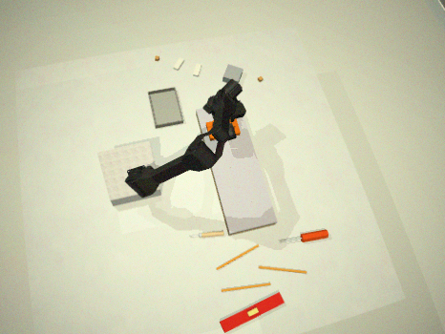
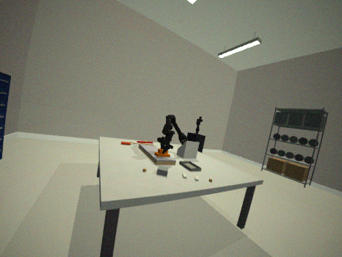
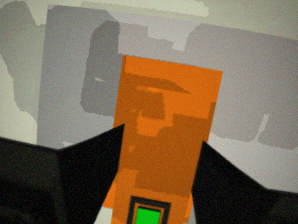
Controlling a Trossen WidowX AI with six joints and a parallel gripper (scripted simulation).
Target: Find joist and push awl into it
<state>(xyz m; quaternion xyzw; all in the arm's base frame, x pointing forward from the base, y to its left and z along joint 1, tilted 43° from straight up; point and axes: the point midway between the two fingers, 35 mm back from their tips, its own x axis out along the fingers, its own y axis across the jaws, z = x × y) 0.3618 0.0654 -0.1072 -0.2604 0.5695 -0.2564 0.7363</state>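
The small light is 40 mm behind my gripper tip and 30 mm above it. Round my gripper tip: grey tray: 190 mm behind, 180 mm to the left, 50 mm below; grey block: 260 mm to the left, 130 mm ahead, 50 mm below; orange stud finder: 20 mm behind, 20 mm above.
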